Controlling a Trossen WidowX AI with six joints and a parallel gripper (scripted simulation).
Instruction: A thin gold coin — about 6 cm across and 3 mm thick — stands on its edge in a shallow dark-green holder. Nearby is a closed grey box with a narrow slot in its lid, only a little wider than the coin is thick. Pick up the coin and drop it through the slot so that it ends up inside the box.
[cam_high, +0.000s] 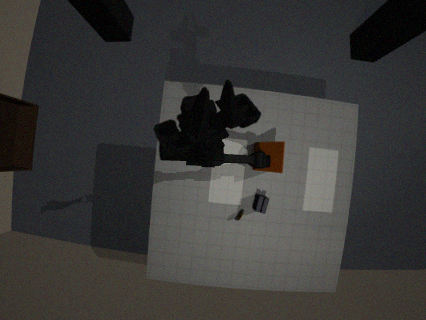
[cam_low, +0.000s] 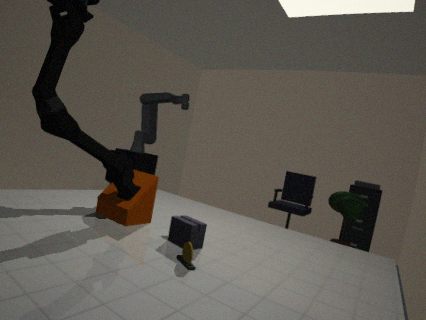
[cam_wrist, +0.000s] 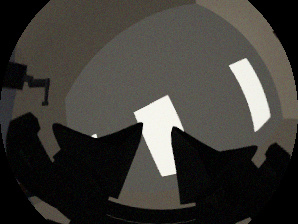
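Right now the gold coin is 75 cm below my gripper tip, 43 cm ahead of it and 18 cm to the left of it.
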